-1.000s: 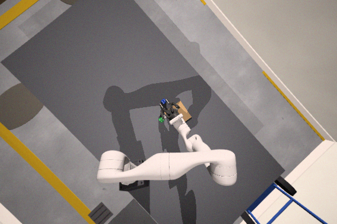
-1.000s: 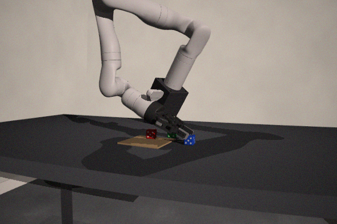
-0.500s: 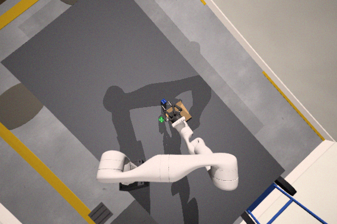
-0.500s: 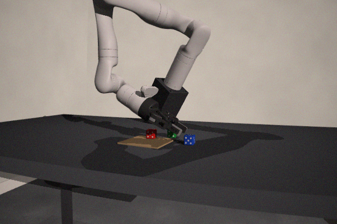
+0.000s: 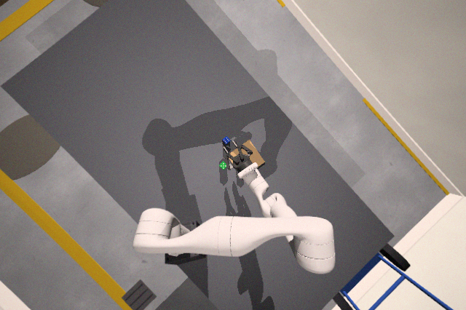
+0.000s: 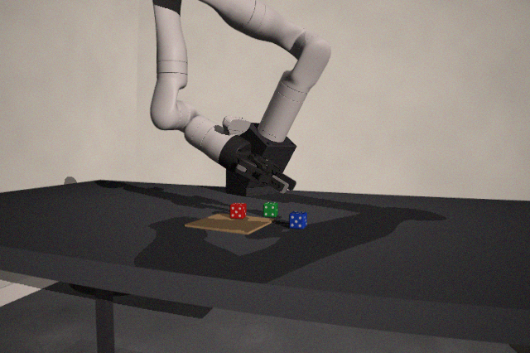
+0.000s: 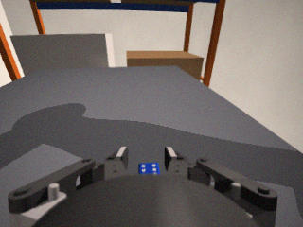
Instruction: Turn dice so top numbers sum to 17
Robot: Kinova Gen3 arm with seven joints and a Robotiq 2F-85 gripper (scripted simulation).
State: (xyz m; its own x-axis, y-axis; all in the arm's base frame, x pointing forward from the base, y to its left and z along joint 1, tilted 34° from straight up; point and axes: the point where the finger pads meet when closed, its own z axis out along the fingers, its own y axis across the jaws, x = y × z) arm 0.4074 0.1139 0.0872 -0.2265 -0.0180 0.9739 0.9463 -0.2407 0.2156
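Right now the blue die is 70 mm below my hand, 30 mm to the left of it and 10 mm ahead of it. The rest, counted from my hand: red die 110 mm to the right, 70 mm below, 20 mm behind; green die 90 mm behind, 70 mm below, 50 mm to the right; tan mat 100 mm to the right, 80 mm below, 20 mm ahead.
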